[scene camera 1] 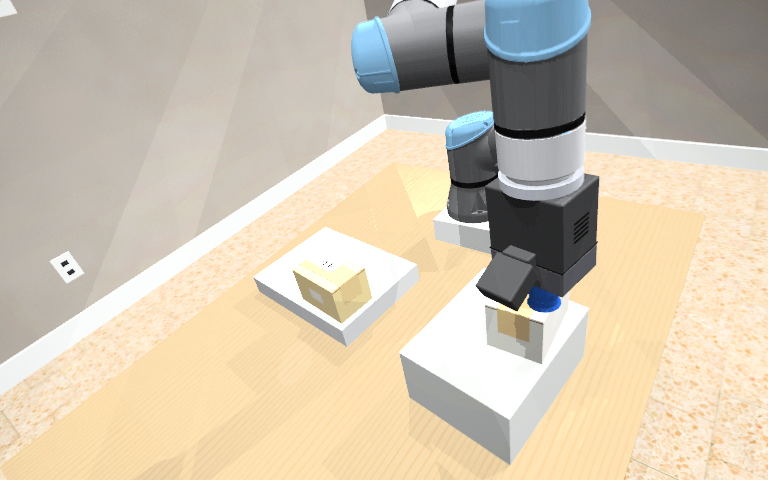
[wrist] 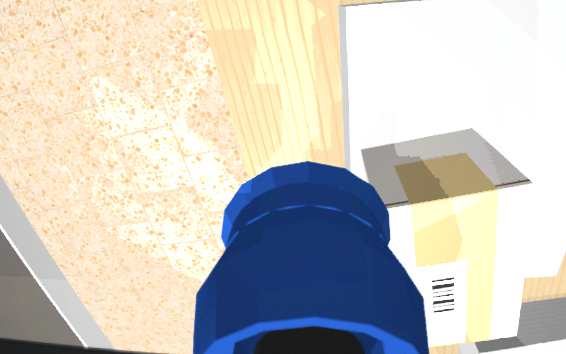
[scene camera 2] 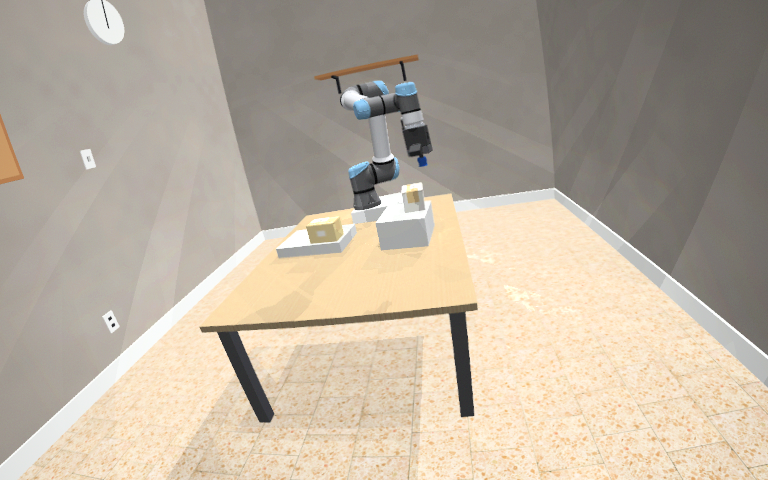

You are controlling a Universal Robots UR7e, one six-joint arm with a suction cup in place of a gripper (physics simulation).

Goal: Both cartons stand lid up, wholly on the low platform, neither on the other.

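Frame: origin at the arm's base, x right, y ahead, z up, level; centimetres.
Where they show: hand, tool point: (scene camera 1: 543,301) (wrist: 305,239) (scene camera 2: 423,165); arm's base, link origin: (scene camera 1: 477,207) (scene camera 2: 367,206).
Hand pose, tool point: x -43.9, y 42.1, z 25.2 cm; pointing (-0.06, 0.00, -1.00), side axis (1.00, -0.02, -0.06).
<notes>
Each offset is from my tool point to the top centre of the thing. Level surfaces: height alone.
A tan carton @(dx +48.4, dy +0.6, dz -18.4 cm) (scene camera 1: 342,291) (scene camera 2: 324,230) stands on the low platform @(dx +57.1, dy -4.6, dz -26.9 cm) (scene camera 1: 325,238) (scene camera 2: 291,246), its top with a barcode label facing up. A white carton with tan tape @(dx +9.2, dy -11.5, dz -10.8 cm) (scene camera 1: 536,340) (scene camera 2: 420,200) (wrist: 511,225) stands on the taller block @(dx +12.9, dy -7.5, dz -19.7 cm) (scene camera 1: 453,355) (scene camera 2: 404,232) (wrist: 425,65). Its taped top, with a barcode label, faces up in the wrist view. My gripper, a blue suction cup (scene camera 1: 544,305) (scene camera 2: 422,161) (wrist: 307,200), is open and holds nothing. It hangs above the white carton with a gap in scene camera 2. The gripper partly hides that carton in scene camera 1.
The arm's base stands on a white plinth (scene camera 1: 461,233) (scene camera 2: 367,215) at the back of the wooden table @(dz -31.7 cm) (scene camera 1: 271,396) (scene camera 2: 362,288). The taller block stands beside the low platform, separated from it by a strip of table. A wall shelf (scene camera 2: 368,67) is behind the arm.
</notes>
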